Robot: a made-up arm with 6 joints. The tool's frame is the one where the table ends. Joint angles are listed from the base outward.
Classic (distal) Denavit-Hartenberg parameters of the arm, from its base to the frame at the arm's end. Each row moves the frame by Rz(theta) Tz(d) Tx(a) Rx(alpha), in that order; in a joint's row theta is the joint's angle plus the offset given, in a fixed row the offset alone. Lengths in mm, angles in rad.
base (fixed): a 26, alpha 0, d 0, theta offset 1.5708
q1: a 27, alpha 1.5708, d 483, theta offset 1.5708
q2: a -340.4, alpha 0, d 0, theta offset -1.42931
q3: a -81, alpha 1.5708, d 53, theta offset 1.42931
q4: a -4, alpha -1.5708, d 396, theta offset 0
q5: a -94, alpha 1.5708, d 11, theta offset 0
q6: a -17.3, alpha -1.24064, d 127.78, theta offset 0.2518
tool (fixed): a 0, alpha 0, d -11.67, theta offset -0.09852
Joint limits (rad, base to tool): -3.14..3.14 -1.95..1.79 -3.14..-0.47 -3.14..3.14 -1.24..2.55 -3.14..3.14
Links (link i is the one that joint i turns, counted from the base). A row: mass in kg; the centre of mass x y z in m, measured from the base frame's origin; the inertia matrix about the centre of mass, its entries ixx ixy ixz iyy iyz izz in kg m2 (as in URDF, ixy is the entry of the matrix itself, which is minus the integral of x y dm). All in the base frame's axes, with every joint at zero. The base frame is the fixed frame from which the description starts. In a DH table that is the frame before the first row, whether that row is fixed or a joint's. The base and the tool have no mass.
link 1: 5.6; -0.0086 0.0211 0.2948; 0.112 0 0.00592 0.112 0 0.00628
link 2: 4.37; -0.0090 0.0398 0.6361; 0.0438 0 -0.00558 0.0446 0 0.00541
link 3: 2.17; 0.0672 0.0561 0.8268; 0.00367 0.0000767 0 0.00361 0 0.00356
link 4: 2.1; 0.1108 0.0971 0.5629; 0.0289 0 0.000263 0.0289 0 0.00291
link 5: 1.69; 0.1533 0.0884 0.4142; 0.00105 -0.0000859 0 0.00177 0 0.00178
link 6: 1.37; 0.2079 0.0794 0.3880; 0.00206 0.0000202 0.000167 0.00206 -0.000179 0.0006
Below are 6 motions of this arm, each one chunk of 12 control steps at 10 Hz.
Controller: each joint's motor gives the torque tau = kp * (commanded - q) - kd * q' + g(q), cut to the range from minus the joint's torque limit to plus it. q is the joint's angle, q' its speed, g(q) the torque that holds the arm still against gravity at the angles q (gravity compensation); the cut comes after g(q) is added. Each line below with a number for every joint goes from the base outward.
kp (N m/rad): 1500 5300 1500 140 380 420
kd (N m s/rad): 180 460 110 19 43 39
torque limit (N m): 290 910 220 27 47 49
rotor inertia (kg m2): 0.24 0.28 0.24 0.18 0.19 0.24
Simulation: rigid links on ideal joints. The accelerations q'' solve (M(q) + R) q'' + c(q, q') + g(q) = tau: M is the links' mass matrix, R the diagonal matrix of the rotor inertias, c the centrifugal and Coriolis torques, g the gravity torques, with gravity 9.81 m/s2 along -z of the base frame. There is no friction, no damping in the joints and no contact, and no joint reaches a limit. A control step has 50 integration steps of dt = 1/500 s. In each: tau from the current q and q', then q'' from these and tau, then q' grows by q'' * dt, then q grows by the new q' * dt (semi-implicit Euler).
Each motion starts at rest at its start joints. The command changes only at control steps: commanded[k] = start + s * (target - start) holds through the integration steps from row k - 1 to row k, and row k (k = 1, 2, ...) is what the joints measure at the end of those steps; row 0 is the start. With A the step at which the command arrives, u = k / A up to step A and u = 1 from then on. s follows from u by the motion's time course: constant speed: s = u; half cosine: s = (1 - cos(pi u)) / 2; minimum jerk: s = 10 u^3 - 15 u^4 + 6 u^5; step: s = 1 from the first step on.
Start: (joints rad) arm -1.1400 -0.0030 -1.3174 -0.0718 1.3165 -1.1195
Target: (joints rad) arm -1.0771 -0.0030 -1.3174 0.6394 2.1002 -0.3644
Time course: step
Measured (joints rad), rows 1 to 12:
1: -1.1052 -0.0029 -1.3172 0.2648 1.7450 -0.6622
2: -1.0885 -0.0028 -1.3164 0.4697 1.9584 -0.4592
3: -1.0816 -0.0030 -1.3170 0.5628 2.0436 -0.3946
4: -1.0789 -0.0030 -1.3173 0.6048 2.0776 -0.3740
5: -1.0778 -0.0030 -1.3174 0.6238 2.0912 -0.3675
6: -1.0774 -0.0030 -1.3174 0.6324 2.0966 -0.3654
7: -1.0772 -0.0030 -1.3174 0.6362 2.0988 -0.3647
8: -1.0771 -0.0030 -1.3174 0.6380 2.0996 -0.3645
9: -1.0771 -0.0030 -1.3174 0.6388 2.1000 -0.3644
10: -1.0771 -0.0030 -1.3174 0.6391 2.1001 -0.3644
11: -1.0771 -0.0030 -1.3174 0.6393 2.1002 -0.3644
12: -1.0771 -0.0030 -1.3174 0.6393 2.1002 -0.3644

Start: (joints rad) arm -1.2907 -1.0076 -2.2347 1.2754 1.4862 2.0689
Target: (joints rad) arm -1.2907 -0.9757 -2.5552 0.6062 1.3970 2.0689
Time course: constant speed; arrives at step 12
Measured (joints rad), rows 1 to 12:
1: -1.2907 -1.0058 -2.2549 1.2467 1.4818 2.0689
2: -1.2907 -1.0036 -2.2803 1.2033 1.4756 2.0689
3: -1.2907 -1.0011 -2.3067 1.1531 1.4686 2.0689
4: -1.2907 -0.9984 -2.3333 1.0998 1.4614 2.0689
5: -1.2907 -0.9958 -2.3600 1.0452 1.4540 2.0689
6: -1.2907 -0.9932 -2.3867 0.9900 1.4466 2.0689
7: -1.2907 -0.9905 -2.4134 0.9344 1.4391 2.0689
8: -1.2907 -0.9878 -2.4401 0.8788 1.4317 2.0689
9: -1.2907 -0.9852 -2.4668 0.8231 1.4243 2.0689
10: -1.2907 -0.9825 -2.4936 0.7673 1.4168 2.0689
11: -1.2907 -0.9799 -2.5203 0.7116 1.4094 2.0689
12: -1.2907 -0.9772 -2.5470 0.6558 1.4019 2.0689

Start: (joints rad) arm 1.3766 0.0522 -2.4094 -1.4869 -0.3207 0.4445
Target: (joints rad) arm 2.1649 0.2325 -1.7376 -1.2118 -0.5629 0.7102
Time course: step
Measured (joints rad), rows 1 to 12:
1: 1.8070 0.1798 -1.9321 -1.3393 -0.4553 0.6189
2: 2.0135 0.2206 -1.7763 -1.2828 -0.5176 0.6811
3: 2.1020 0.2294 -1.7455 -1.2468 -0.5445 0.7009
4: 2.1389 0.2316 -1.7393 -1.2283 -0.5555 0.7072
5: 2.1541 0.2322 -1.7380 -1.2195 -0.5599 0.7092
6: 2.1604 0.2324 -1.7377 -1.2153 -0.5617 0.7099
7: 2.1631 0.2325 -1.7376 -1.2134 -0.5624 0.7101
8: 2.1641 0.2325 -1.7376 -1.2125 -0.5627 0.7102
9: 2.1646 0.2325 -1.7376 -1.2121 -0.5628 0.7102
10: 2.1648 0.2325 -1.7376 -1.2120 -0.5629 0.7102
11: 2.1648 0.2325 -1.7376 -1.2119 -0.5629 0.7102
12: 2.1649 0.2325 -1.7376 -1.2118 -0.5629 0.7102

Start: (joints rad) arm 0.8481 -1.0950 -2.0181 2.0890 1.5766 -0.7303
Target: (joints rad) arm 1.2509 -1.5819 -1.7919 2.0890 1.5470 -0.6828
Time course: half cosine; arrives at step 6
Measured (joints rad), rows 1 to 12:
1: 0.8633 -1.1174 -2.0068 2.0889 1.5754 -0.7282
2: 0.9116 -1.1860 -1.9738 2.0887 1.5719 -0.7217
3: 0.9899 -1.2917 -1.9245 2.0887 1.5663 -0.7116
4: 1.0816 -1.4087 -1.8707 2.0888 1.5597 -0.7003
5: 1.1639 -1.5066 -1.8261 2.0892 1.5536 -0.6908
6: 1.2154 -1.5593 -1.8026 2.0896 1.5497 -0.6855
7: 1.2371 -1.5753 -1.7956 2.0897 1.5480 -0.6837
8: 1.2455 -1.5799 -1.7931 2.0894 1.5473 -0.6831
9: 1.2488 -1.5813 -1.7923 2.0893 1.5471 -0.6829
10: 1.2501 -1.5817 -1.7920 2.0891 1.5470 -0.6828
11: 1.2506 -1.5818 -1.7919 2.0891 1.5470 -0.6828
12: 1.2508 -1.5819 -1.7919 2.0890 1.5470 -0.6828

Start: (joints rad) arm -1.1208 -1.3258 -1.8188 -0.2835 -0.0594 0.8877
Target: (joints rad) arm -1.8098 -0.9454 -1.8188 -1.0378 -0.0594 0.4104
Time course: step
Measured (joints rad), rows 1 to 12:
1: -1.4802 -1.0705 -1.8315 -0.5587 -0.0607 0.5844
2: -1.6764 -0.9810 -1.8142 -0.8344 -0.0579 0.4657
3: -1.7546 -0.9554 -1.8150 -0.9498 -0.0582 0.4279
4: -1.7868 -0.9482 -1.8170 -0.9993 -0.0588 0.4160
5: -1.8002 -0.9461 -1.8181 -1.0208 -0.0591 0.4122
6: -1.8058 -0.9456 -1.8185 -1.0303 -0.0593 0.4110
7: -1.8081 -0.9454 -1.8187 -1.0345 -0.0593 0.4106
8: -1.8091 -0.9454 -1.8188 -1.0363 -0.0594 0.4105
9: -1.8095 -0.9454 -1.8188 -1.0371 -0.0594 0.4104
10: -1.8097 -0.9454 -1.8188 -1.0375 -0.0594 0.4104
11: -1.8097 -0.9454 -1.8188 -1.0377 -0.0594 0.4104
12: -1.8098 -0.9454 -1.8188 -1.0377 -0.0594 0.4104

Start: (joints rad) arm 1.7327 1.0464 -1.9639 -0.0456 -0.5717 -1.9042
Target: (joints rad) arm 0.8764 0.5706 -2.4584 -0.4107 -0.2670 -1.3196
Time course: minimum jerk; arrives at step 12
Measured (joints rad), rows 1 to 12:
1: 1.7303 1.0447 -1.9658 -0.0466 -0.5708 -1.9022
2: 1.7147 1.0342 -1.9778 -0.0532 -0.5649 -1.8897
3: 1.6749 1.0084 -2.0067 -0.0694 -0.5503 -1.8590
4: 1.6055 0.9653 -2.0542 -0.0971 -0.5250 -1.8072
5: 1.5082 0.9068 -2.1176 -0.1357 -0.4899 -1.7365
6: 1.3906 0.8381 -2.1909 -0.1825 -0.4478 -1.6530
7: 1.2645 0.7664 -2.2663 -0.2334 -0.4029 -1.5653
8: 1.1434 0.6992 -2.3358 -0.2834 -0.3600 -1.4827
9: 1.0396 0.6435 -2.3922 -0.3277 -0.3234 -1.4138
10: 0.9623 0.6041 -2.4309 -0.3623 -0.2964 -1.3643
11: 0.9148 0.5821 -2.4511 -0.3853 -0.2799 -1.3361
12: 0.8922 0.5739 -2.4572 -0.3978 -0.2723 -1.3249

